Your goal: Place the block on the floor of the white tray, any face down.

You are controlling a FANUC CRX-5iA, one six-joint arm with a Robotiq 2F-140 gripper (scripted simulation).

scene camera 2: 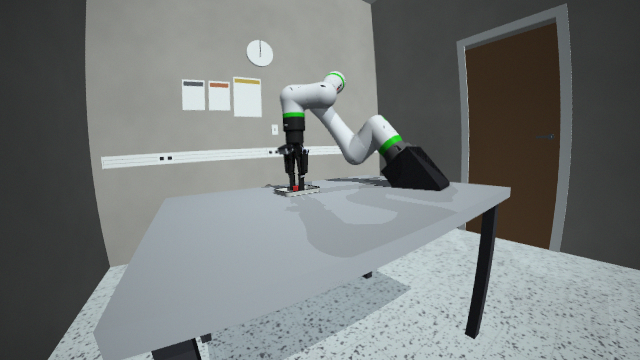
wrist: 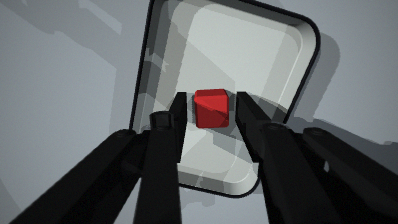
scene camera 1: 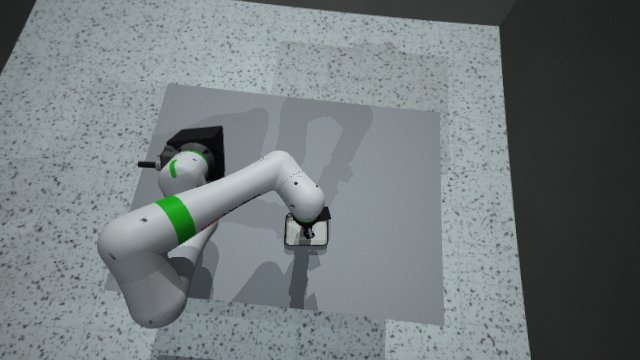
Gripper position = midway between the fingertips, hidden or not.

Observation:
In view: my gripper [scene camera 2: 297, 190], a red block [wrist: 212, 105] and a white tray [scene camera 1: 294, 236].
The white tray is seen too in the wrist view [wrist: 268, 56]. My gripper is seen too in the wrist view [wrist: 211, 106].

